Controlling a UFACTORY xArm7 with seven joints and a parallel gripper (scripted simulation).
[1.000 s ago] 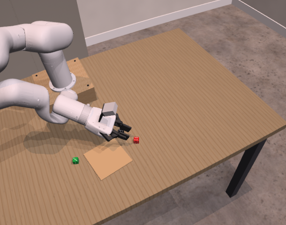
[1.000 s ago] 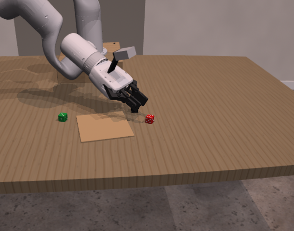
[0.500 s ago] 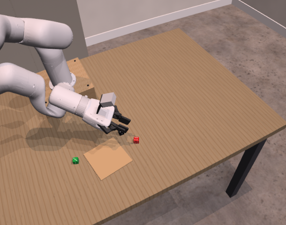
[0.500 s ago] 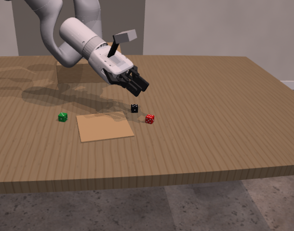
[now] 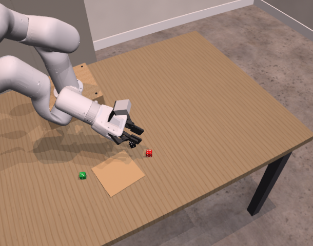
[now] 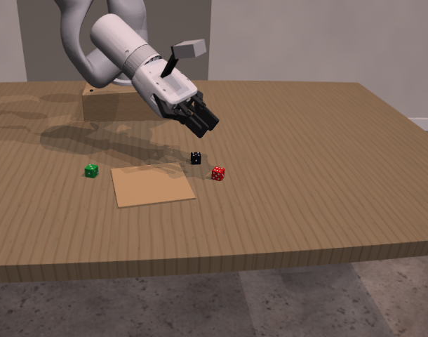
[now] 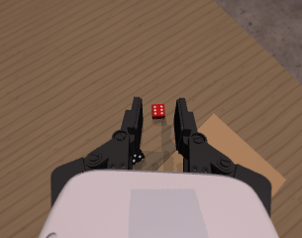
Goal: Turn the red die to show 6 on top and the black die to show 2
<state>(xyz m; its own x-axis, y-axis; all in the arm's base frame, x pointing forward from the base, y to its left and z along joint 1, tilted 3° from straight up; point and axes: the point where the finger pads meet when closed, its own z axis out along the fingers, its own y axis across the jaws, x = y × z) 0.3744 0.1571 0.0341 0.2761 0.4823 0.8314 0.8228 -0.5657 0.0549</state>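
Now: the red die 10 cm below my hand, 3 cm to the left of it and 2 cm ahead of it. Round my hand: tan mat 11 cm below, 10 cm to the right, 4 cm ahead; green die 22 cm to the right, 10 cm below, 1 cm ahead; black die 10 cm below, 4 cm behind, 1 cm to the right.
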